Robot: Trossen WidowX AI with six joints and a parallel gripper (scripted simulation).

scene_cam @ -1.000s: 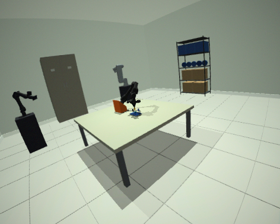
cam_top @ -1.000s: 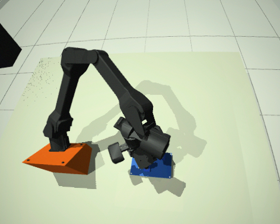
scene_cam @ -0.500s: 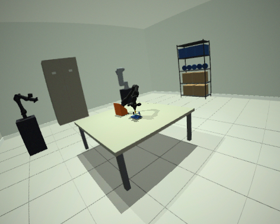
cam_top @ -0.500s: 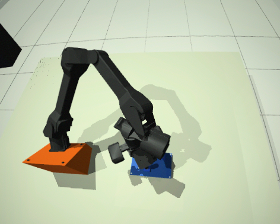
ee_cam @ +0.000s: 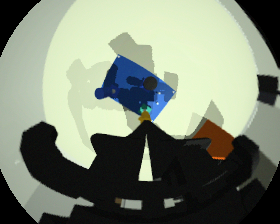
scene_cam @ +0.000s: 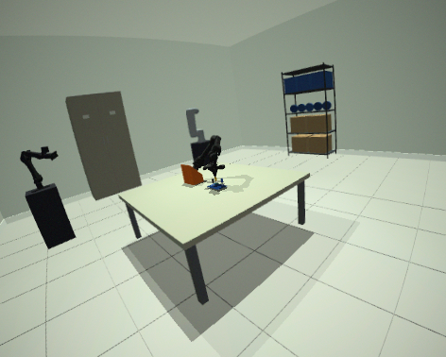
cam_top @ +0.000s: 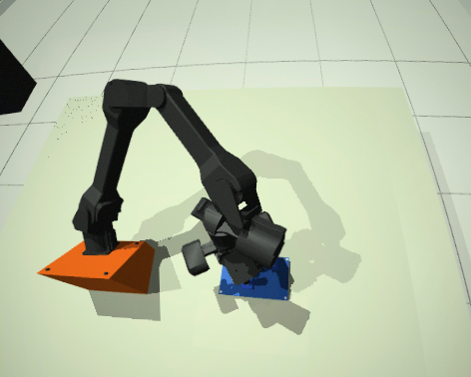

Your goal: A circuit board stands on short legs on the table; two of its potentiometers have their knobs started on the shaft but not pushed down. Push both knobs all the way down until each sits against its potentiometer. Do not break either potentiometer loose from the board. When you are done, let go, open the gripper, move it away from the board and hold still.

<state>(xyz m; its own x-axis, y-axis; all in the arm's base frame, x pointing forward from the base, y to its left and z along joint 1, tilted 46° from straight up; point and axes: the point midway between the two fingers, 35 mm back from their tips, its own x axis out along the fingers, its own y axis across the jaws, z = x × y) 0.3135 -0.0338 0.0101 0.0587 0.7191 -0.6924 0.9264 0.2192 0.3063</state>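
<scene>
The black knob is 5 cm to the right of my gripper tip, 2 cm below it and 2 cm ahead of it. Round my gripper tip: yellow knob: 1 cm below.
</scene>
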